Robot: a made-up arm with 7 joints. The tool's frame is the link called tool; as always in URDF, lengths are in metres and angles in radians. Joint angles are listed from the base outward.
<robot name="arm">
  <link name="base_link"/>
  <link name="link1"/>
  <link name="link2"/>
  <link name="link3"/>
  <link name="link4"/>
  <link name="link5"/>
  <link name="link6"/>
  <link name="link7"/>
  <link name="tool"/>
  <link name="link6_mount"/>
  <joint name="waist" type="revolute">
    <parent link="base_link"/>
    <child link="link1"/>
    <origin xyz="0 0 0.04"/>
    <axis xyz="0 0 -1"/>
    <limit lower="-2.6" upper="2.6"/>
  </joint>
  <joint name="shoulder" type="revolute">
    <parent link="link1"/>
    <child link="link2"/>
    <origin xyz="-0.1 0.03 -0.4"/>
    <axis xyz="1 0 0"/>
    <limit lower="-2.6" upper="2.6"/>
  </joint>
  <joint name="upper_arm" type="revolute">
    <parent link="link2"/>
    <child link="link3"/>
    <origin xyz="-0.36 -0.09 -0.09"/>
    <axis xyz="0 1 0"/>
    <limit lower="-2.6" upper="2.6"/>
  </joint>
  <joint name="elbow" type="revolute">
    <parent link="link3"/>
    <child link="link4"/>
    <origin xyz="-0.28 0 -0.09"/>
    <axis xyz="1 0 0"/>
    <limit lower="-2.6" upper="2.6"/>
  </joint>
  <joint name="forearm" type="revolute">
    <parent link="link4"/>
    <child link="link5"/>
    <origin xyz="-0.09 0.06 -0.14"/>
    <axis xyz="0 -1 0"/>
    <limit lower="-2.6" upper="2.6"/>
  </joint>
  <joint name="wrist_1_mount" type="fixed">
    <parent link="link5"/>
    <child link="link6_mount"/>
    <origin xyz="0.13 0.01 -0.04"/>
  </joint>
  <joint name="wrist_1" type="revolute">
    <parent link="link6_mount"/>
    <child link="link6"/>
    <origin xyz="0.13 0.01 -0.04"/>
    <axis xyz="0 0 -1"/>
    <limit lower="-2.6" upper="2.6"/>
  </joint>
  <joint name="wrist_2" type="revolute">
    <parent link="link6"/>
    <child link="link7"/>
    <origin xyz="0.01 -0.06 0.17"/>
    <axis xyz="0 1 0"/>
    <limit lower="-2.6" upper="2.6"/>
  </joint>
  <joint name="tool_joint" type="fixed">
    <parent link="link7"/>
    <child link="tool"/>
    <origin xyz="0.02 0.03 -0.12"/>
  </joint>
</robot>
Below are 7 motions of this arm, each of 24 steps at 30 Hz.
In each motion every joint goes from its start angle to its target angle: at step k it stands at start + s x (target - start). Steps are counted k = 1, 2, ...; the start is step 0. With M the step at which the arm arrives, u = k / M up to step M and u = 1 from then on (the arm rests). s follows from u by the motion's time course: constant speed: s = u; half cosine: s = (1 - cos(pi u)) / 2; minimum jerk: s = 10 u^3 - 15 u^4 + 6 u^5.
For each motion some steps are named. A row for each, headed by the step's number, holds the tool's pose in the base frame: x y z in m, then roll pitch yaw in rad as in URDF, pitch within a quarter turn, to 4 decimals.
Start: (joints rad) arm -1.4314 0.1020 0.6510 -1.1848 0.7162 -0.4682 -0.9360
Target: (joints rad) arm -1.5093 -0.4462 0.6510 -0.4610 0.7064 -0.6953 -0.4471
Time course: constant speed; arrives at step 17
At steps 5, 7, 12, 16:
5: -0.1619 -0.5974 -0.4825 -0.5202 -0.1313 2.8910
7: -0.1449 -0.5945 -0.4795 -0.5041 -0.0750 2.8369
12: -0.1038 -0.5884 -0.4686 -0.4845 0.0631 2.7100
16: -0.0730 -0.5848 -0.4563 -0.4878 0.1676 2.6134

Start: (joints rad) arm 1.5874 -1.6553 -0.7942 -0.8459 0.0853 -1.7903 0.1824
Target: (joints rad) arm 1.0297 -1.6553 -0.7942 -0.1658 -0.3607 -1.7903 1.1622
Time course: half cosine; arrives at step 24
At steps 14, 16, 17, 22, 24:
14: -0.3857 0.1897 -0.1812 2.9702 0.2811 -2.3382
16: -0.4002 0.1558 -0.1846 2.9705 0.2466 -2.3051
17: -0.4058 0.1401 -0.1870 2.9683 0.2305 -2.2912
22: -0.4200 0.0872 -0.1979 2.9501 0.1748 -2.2476
24: -0.4210 0.0821 -0.1992 2.9475 0.1693 -2.2435

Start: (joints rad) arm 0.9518 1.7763 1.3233 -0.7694 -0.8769 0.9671 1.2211
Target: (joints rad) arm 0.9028 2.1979 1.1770 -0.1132 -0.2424 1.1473 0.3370
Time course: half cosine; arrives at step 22
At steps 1, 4, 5, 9, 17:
1: -0.4918 0.7311 -0.5330 2.9339 0.9498 2.7919
4: -0.4879 0.7373 -0.5196 2.7666 1.0081 2.6027
5: -0.4855 0.7404 -0.5118 2.6584 1.0314 2.4794
9: -0.4705 0.7508 -0.4666 2.0623 1.0112 1.7661
17: -0.4304 0.7243 -0.3687 1.7286 0.6002 0.9739

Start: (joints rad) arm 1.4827 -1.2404 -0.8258 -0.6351 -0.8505 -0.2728 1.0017
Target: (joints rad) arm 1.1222 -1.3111 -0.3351 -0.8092 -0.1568 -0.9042 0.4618
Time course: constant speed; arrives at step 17
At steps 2, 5, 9, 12, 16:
2: -0.5478 0.3268 -0.2863 -1.5640 -0.1706 -2.4774
5: -0.5567 0.3165 -0.2682 -1.7407 -0.1462 -2.2912
9: -0.5613 0.2991 -0.2515 -1.9721 -0.0551 -2.0753
12: -0.5605 0.2848 -0.2458 -2.1365 0.0506 -1.9484
16: -0.5564 0.2663 -0.2488 -2.3456 0.2273 -1.8363

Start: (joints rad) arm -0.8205 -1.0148 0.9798 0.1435 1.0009 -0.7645 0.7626
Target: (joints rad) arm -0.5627 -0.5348 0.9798 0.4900 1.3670 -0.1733 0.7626
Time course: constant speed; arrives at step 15
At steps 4, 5, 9, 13, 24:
4: -0.4988 -0.3823 -0.2281 -1.0679 0.6803 0.4696
5: -0.5068 -0.3755 -0.2232 -0.9924 0.6352 0.4739
9: -0.5362 -0.3491 -0.2039 -0.7152 0.4591 0.4295
13: -0.5618 -0.3239 -0.1853 -0.4536 0.3075 0.3077
24: -0.5732 -0.3117 -0.1763 -0.3230 0.2471 0.2241

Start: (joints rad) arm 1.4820 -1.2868 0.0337 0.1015 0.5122 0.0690 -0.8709
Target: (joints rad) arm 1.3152 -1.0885 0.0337 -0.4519 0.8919 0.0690 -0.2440
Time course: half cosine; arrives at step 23
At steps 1, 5, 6, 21, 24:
1: -0.1343 0.5102 -0.3376 -1.5367 -0.4191 -0.1526
5: -0.1413 0.5167 -0.3435 -1.5319 -0.3828 -0.1598
6: -0.1445 0.5197 -0.3462 -1.5304 -0.3671 -0.1628
21: -0.2236 0.5758 -0.4031 -1.5587 -0.0937 -0.2098
24: -0.2260 0.5771 -0.4045 -1.5605 -0.0877 -0.2109

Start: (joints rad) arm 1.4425 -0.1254 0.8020 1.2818 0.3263 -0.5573 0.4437
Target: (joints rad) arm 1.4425 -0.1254 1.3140 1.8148 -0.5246 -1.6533 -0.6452
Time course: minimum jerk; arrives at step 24
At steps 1, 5, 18, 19, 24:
1: -0.0512 0.5936 -0.4154 1.1144 0.3763 -1.1744
5: -0.0367 0.5828 -0.4188 1.1503 0.3191 -1.1814
18: 0.1263 0.3934 -0.3290 2.0295 -0.0802 -2.0848
19: 0.1269 0.3822 -0.3216 2.0774 -0.0600 -2.1528
24: 0.1260 0.3637 -0.3098 2.1527 -0.0179 -2.2653

